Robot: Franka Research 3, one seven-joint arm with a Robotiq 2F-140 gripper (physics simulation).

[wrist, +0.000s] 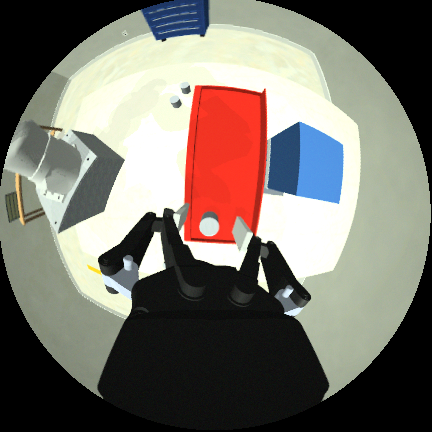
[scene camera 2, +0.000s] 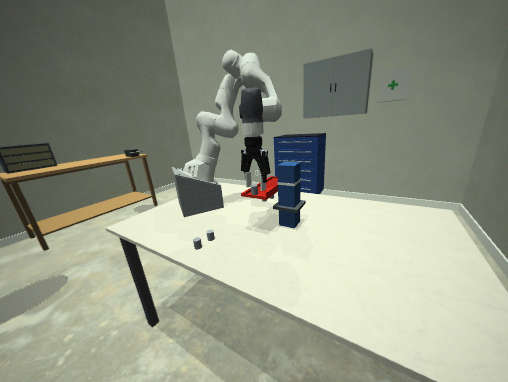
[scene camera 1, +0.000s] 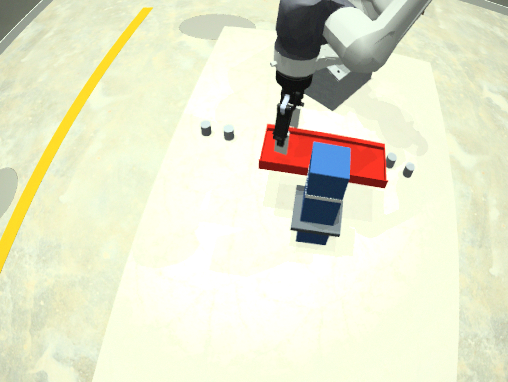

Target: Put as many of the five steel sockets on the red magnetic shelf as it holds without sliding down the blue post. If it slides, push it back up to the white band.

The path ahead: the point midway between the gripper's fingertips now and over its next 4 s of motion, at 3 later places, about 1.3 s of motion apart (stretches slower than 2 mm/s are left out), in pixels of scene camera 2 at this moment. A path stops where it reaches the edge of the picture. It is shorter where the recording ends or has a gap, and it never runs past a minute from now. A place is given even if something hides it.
My gripper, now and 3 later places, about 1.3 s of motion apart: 256,188; 252,175; 205,221; 209,236
